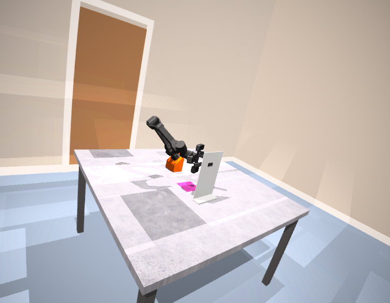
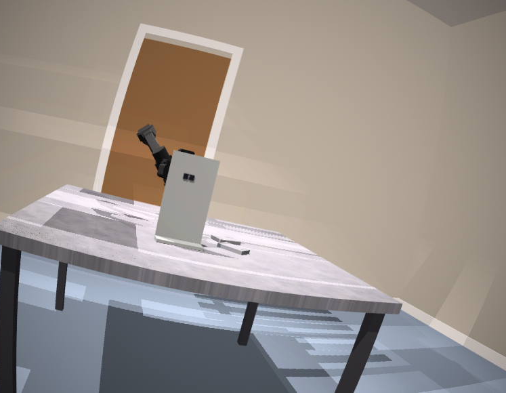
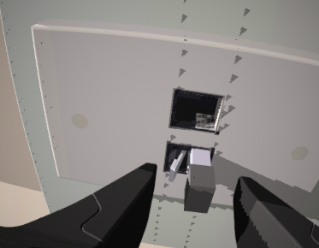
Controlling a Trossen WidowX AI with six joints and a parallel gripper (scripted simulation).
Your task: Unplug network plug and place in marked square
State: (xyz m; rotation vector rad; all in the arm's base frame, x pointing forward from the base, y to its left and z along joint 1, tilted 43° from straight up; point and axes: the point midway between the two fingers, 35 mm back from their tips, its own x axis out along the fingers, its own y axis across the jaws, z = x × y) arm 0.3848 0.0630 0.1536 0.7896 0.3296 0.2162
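My gripper tip is 1 cm short of the grey network plug. Round my gripper tip: magenta marked square (13 cm behind, 23 cm below); grey panel (3 cm ahead, 9 cm below).
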